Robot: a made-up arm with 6 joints. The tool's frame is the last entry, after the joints.
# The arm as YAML. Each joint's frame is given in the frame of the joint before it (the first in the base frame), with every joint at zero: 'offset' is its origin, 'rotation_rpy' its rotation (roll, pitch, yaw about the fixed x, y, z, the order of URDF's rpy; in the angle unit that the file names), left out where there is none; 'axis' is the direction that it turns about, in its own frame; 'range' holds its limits. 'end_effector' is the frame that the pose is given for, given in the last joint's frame.
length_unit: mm
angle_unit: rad
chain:
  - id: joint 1
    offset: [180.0, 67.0, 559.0]
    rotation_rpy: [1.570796, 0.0, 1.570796]
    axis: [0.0, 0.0, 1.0]
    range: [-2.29, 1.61]
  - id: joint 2
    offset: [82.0, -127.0, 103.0]
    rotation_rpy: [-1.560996, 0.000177, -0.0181]
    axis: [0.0, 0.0, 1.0]
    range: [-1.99, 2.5]
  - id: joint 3
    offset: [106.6, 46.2, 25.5]
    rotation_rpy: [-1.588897, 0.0, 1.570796]
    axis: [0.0, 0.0, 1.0]
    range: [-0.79, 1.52]
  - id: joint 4
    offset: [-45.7, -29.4, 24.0]
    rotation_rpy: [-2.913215, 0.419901, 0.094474]
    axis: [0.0, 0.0, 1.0]
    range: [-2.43, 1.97]
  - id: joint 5
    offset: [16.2, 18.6, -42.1]
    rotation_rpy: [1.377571, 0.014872, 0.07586]
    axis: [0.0, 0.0, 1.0]
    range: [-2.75, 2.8]
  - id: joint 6
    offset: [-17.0, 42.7, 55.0]
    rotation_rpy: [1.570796, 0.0, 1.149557]
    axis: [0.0, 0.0, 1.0]
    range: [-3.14, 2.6]
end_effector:
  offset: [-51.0, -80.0, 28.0]
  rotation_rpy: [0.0, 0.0, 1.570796]
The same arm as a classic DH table. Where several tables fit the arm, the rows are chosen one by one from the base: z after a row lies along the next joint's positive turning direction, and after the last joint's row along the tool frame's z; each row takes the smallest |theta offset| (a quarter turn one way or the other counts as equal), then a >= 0, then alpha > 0; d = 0 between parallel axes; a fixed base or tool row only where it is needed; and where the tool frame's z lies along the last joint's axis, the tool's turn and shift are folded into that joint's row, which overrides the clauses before.
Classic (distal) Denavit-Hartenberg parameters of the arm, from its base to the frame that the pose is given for. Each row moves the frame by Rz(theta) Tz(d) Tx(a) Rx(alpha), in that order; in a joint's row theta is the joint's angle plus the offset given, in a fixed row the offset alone. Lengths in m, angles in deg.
base (fixed): a 0.0670  alpha 90.00  d 0.5590  theta offset 90.00
joint 1: a 0.0843  alpha -89.44  d 0.2842  theta offset -1.04
joint 2: a 0.0462  alpha -91.04  d -0.1019  theta offset 90.01
joint 3: a -0.0456  alpha -152.80  d -0.0251  theta offset 65.72
joint 4: a 0.0176  alpha 78.93  d 0.0260  theta offset 67.62
joint 5: a 0.0320  alpha 90.00  d 0.0374  theta offset 65.00
joint 6: a -0.0949  alpha 0.00  d 0.0000  theta offset 57.48
tool (fixed): a 0.0000  alpha 0.00  d -0.0050  theta offset 32.52
Joint limits (deg, base to tool): -131.21..92.25 -114.02..143.24 -45.26..87.09 -139.23..112.87 -157.56..160.43 -179.91..148.97

